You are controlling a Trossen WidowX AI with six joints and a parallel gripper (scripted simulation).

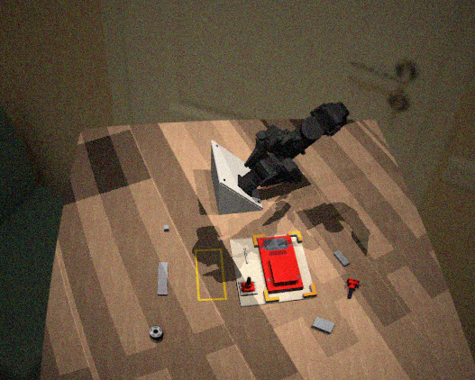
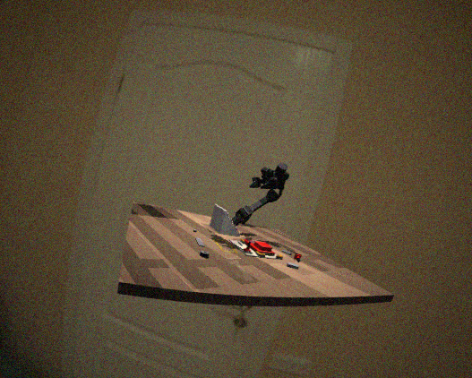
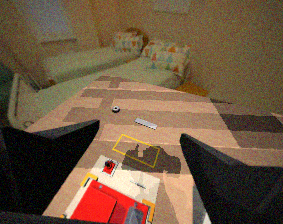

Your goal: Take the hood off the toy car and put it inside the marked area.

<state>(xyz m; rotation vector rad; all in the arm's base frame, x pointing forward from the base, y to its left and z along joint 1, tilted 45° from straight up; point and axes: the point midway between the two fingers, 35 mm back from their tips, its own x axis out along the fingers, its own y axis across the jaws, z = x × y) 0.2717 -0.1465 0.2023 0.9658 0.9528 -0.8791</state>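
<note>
Right now my gripper tip is 30 cm above the hood, 11 cm to the right of it and 8 cm short of it. Also, from my gripper tip: grey wheel: 34 cm below, 30 cm ahead, 25 cm to the right; tiny cube: 34 cm below, 26 cm to the right, 9 cm behind; grey strip: 34 cm below, 25 cm to the right, 11 cm ahead.
</note>
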